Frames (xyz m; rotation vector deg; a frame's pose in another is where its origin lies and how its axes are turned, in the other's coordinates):
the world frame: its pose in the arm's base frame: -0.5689 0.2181 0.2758 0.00 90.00 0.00
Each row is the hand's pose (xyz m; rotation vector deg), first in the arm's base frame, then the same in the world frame.
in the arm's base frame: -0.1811 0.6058 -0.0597 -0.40 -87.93 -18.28
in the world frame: 0.3355 0.3877 0.3878 17.75 -176.76 -18.55
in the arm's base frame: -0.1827 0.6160 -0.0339 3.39 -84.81 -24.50
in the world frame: 0.3097 0.3979 0.3862 27.41 -172.70 -20.74
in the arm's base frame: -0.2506 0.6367 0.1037 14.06 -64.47 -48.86
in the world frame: 0.1721 0.4186 0.3183 57.98 -146.28 -32.07
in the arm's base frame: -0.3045 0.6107 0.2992 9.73 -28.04 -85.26
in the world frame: -0.0234 0.3926 0.2644 78.53 -97.45 -62.44
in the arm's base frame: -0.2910 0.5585 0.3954 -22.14 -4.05 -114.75
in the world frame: -0.1196 0.3404 0.2779 70.88 -58.01 -104.77
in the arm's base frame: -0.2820 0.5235 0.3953 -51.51 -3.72 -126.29
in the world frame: -0.1195 0.3054 0.2869 56.30 -43.85 -133.87
